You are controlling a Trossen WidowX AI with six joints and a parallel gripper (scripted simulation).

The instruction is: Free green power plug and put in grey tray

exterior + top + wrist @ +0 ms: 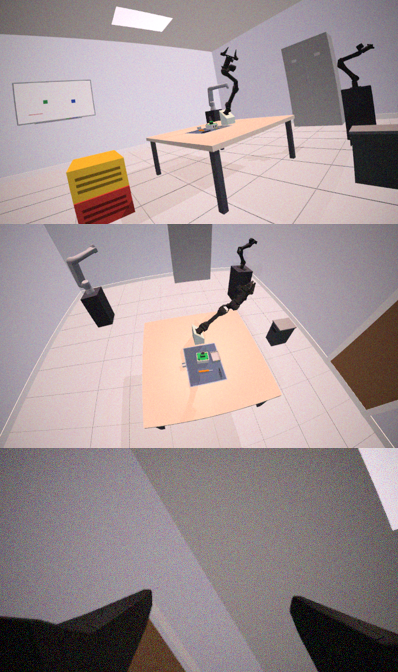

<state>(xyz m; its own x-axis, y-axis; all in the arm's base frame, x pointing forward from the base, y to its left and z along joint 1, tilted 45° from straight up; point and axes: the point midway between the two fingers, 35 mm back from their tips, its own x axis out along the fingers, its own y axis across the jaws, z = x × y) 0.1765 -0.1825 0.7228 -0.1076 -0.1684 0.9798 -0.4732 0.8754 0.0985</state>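
Right now the green power plug is 72 cm below my gripper tip, 43 cm to the right of it and 6 cm ahead of it. Also, from my gripper tip: blue mat: 80 cm below, 43 cm to the right, 11 cm ahead.
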